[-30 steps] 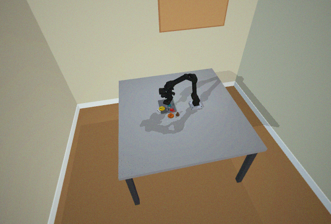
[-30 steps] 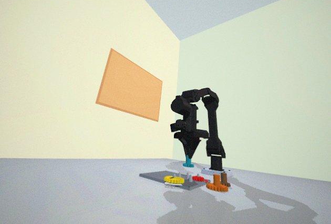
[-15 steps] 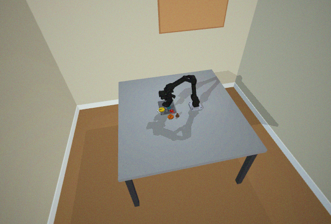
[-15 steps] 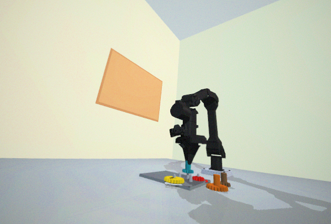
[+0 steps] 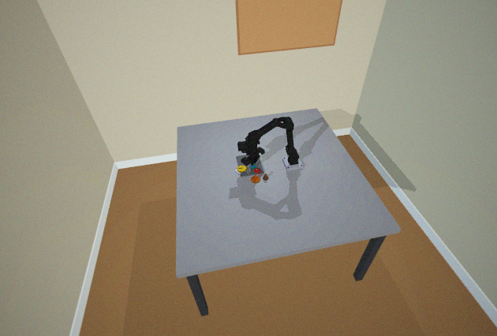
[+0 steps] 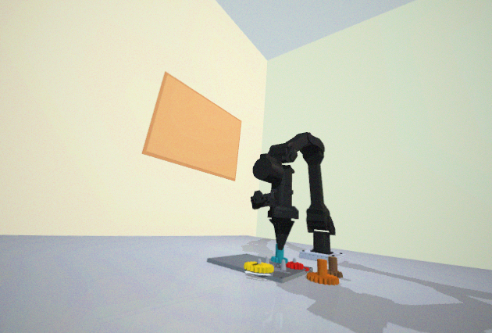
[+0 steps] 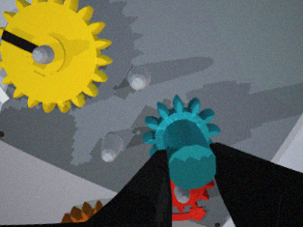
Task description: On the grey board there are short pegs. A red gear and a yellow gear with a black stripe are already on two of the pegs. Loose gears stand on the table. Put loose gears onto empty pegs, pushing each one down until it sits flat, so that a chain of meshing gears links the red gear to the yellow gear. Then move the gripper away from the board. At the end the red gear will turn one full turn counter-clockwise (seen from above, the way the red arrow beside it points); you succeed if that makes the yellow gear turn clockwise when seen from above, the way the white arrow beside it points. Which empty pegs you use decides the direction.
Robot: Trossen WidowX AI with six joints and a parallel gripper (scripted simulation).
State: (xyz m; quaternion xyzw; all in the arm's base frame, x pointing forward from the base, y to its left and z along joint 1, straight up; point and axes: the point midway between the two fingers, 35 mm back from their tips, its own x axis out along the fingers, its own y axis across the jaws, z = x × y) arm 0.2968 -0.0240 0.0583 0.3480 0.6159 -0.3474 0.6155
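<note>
The teal gear is 10 mm below my gripper tip. From my gripper tip the other things lie so: yellow gear (80 mm ahead, 30 mm below, 10 mm to the right); then red gear (30 mm to the left, 30 mm below, 20 mm behind); then orange gear (110 mm to the left, 30 mm below, 10 mm ahead).
</note>
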